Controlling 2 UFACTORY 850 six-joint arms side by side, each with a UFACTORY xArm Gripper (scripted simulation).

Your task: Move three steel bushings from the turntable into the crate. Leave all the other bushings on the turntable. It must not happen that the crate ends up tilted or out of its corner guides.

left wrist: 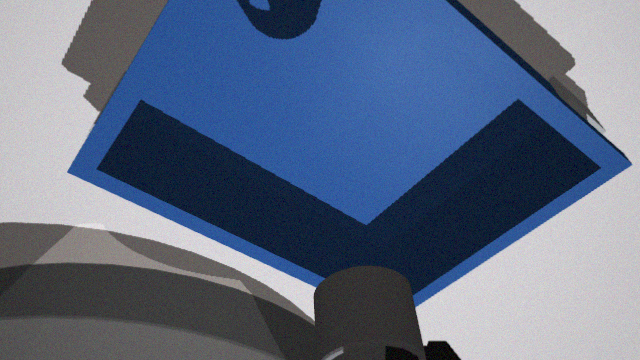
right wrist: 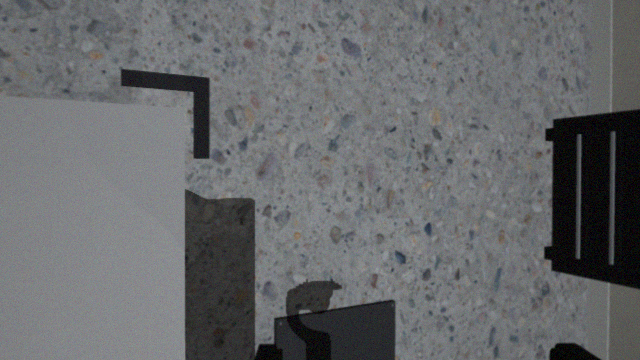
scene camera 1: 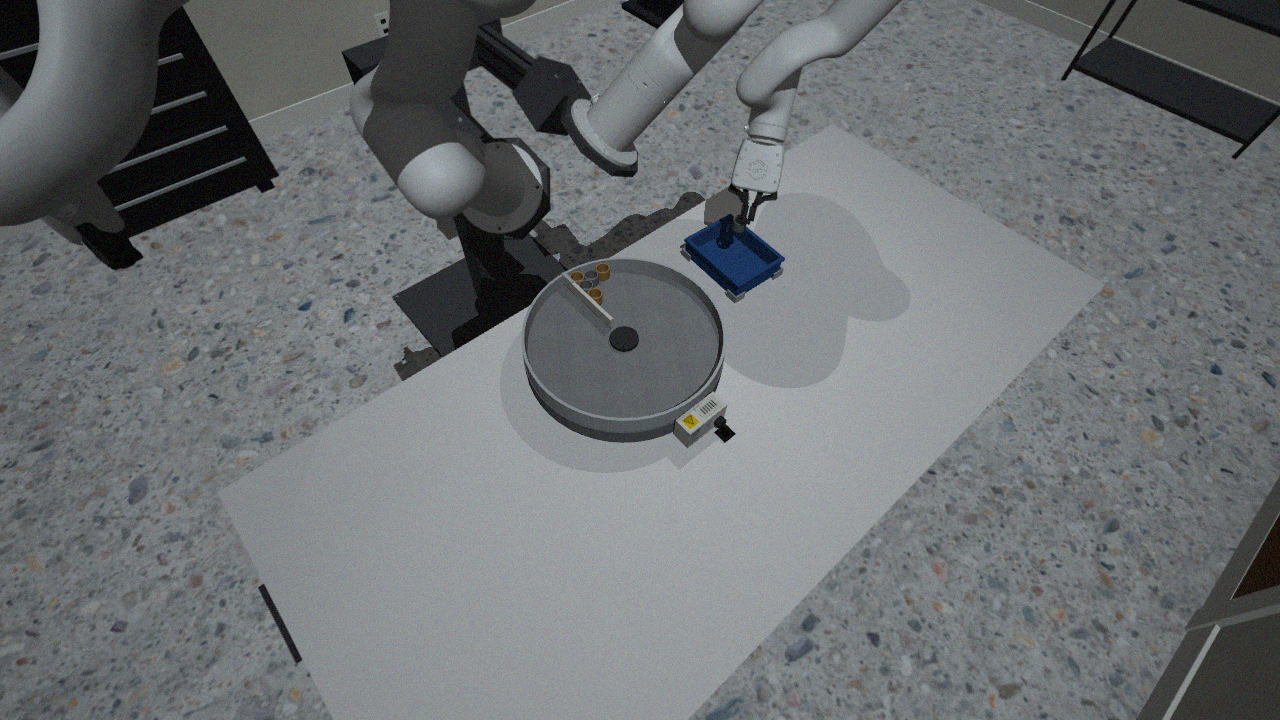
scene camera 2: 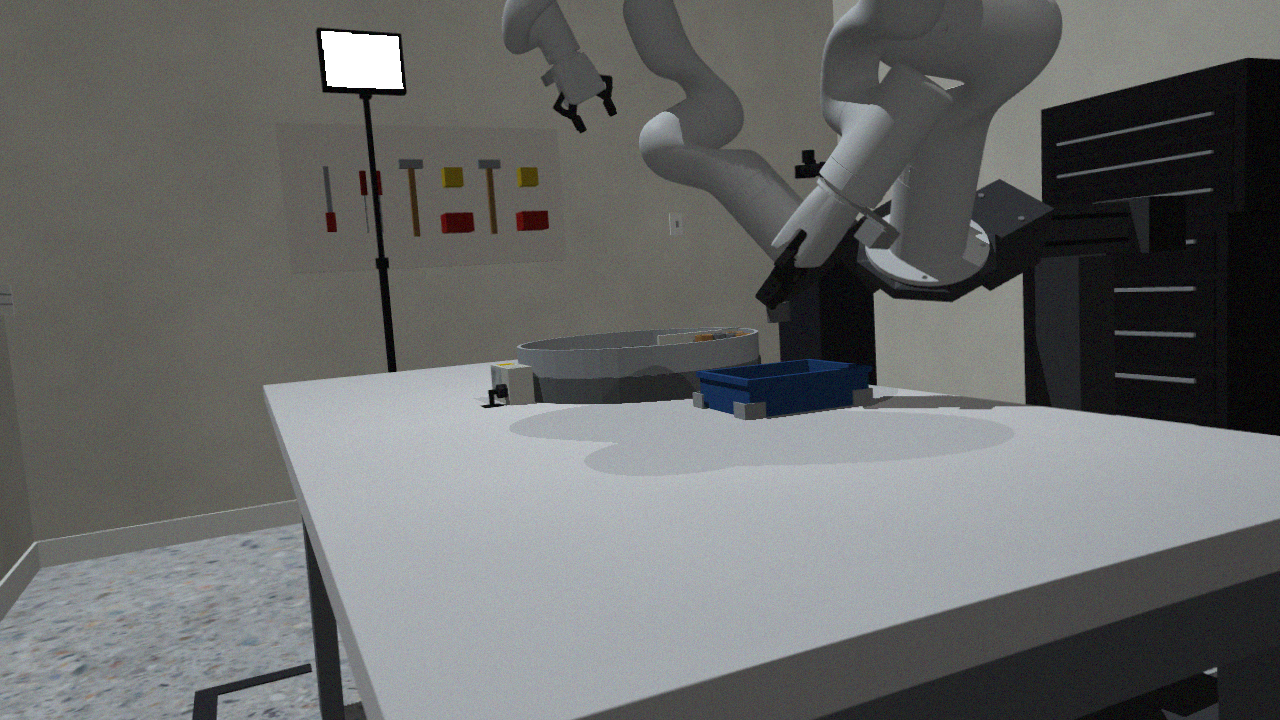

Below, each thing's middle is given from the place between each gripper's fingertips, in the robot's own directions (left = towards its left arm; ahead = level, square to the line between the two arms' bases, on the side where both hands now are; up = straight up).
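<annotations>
My left hand is 13 cm above the blue crate [scene camera 2: 797, 392], 1 cm past it and 1 cm to the left of it. As for my right hand [scene camera 1: 105, 229], the blue crate is 55 cm below it, 19 cm ahead of it and 97 cm to the left of it.
</annotations>
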